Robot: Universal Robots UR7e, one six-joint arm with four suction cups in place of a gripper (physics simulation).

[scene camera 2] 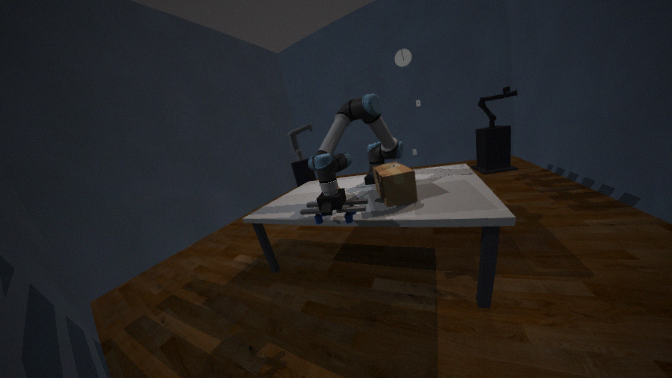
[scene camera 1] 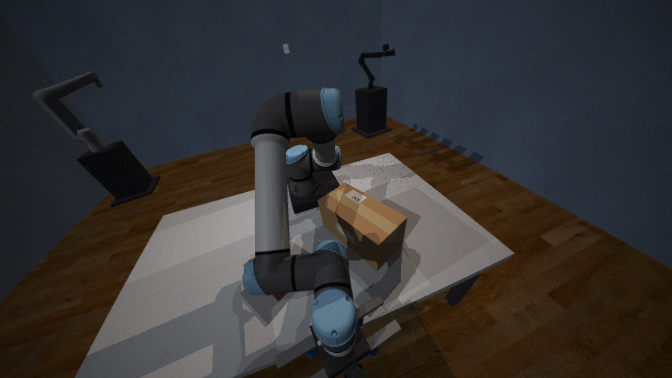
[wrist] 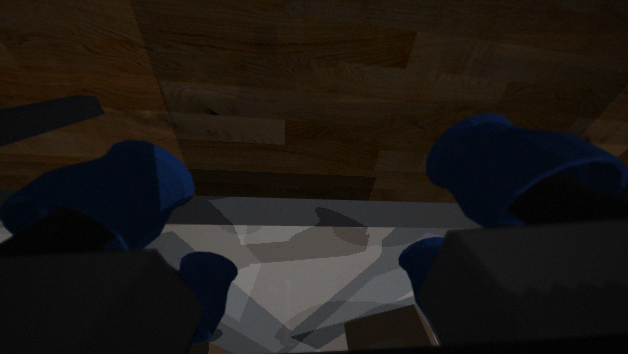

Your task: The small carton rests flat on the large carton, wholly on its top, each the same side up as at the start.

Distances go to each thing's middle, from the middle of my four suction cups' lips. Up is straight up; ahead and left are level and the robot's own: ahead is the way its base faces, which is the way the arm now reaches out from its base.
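My suction cup is 10 mm above the small carton (wrist: 404,323), 310 mm past it and 110 mm to the left of it. As for the large carton (scene camera 1: 374,231), I see it 30 mm above my suction cup, 310 mm behind it and 260 mm to the left of it.
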